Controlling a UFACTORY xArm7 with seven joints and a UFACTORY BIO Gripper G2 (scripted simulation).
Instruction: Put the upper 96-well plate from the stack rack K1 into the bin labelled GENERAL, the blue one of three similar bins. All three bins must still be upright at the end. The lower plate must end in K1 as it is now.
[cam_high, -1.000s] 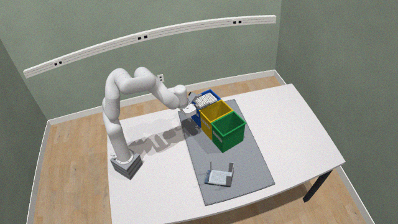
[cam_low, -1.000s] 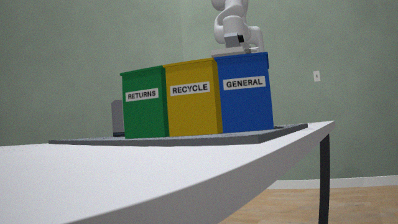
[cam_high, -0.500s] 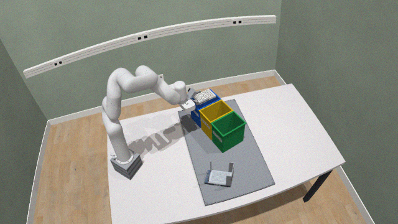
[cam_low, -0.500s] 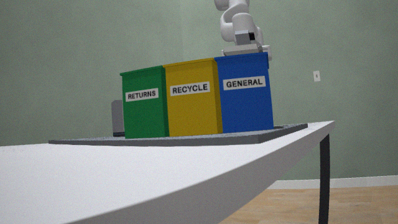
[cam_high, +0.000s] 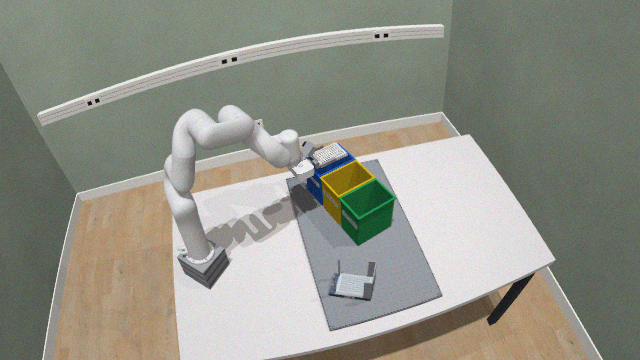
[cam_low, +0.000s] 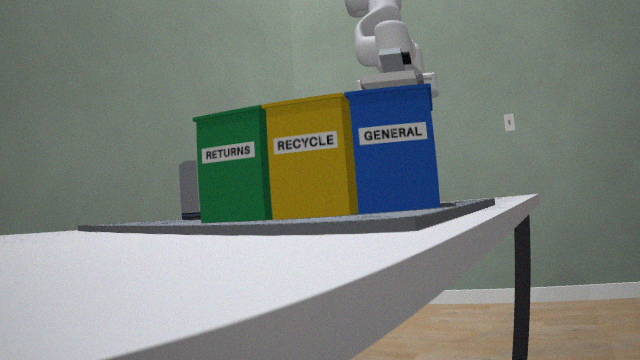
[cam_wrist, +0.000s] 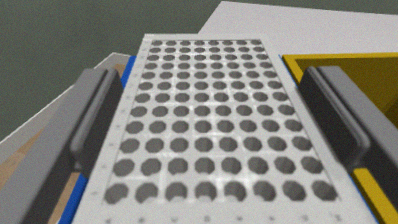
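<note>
The blue general bin lies 13 cm below my hand, 2 cm ahead of it and 1 cm to the left of it. Round my hand: green returns bin: 25 cm to the right, 13 cm below, 11 cm ahead; then grey mat: 27 cm to the right, 22 cm below, 6 cm ahead; then yellow recycle bin: 13 cm below, 12 cm to the right, 6 cm ahead.
</note>
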